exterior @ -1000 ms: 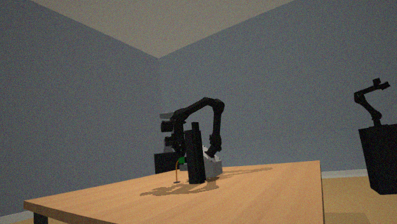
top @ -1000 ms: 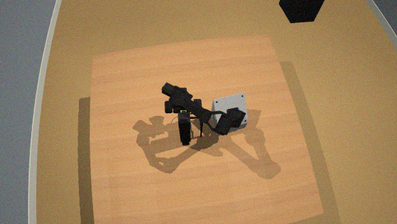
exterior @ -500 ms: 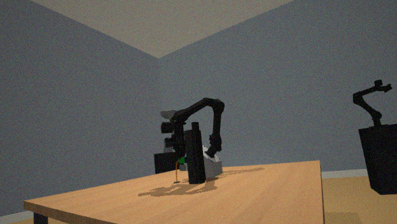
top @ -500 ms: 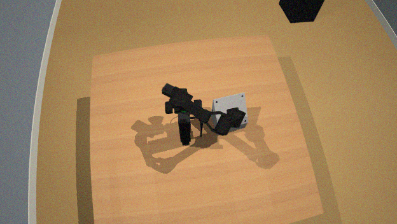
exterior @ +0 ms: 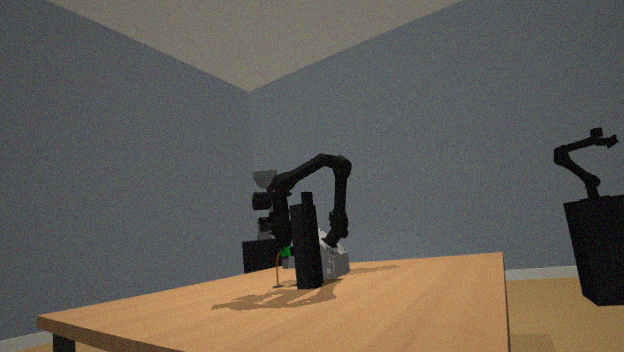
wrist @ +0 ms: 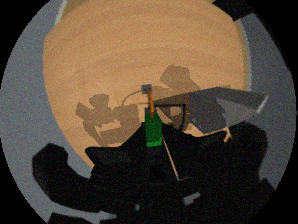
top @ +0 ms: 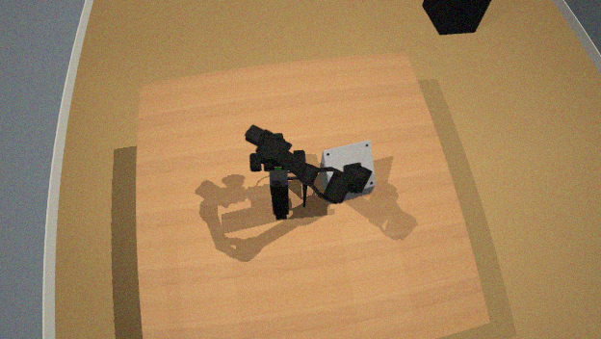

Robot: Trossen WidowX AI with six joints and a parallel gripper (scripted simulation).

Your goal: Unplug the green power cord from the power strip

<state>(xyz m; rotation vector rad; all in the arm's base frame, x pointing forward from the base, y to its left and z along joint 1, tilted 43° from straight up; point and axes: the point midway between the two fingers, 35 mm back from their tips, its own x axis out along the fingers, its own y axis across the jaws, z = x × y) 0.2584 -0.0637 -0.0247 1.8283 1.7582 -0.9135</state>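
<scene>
My gripper tip is now 3 cm to the right of the green plug.
</scene>
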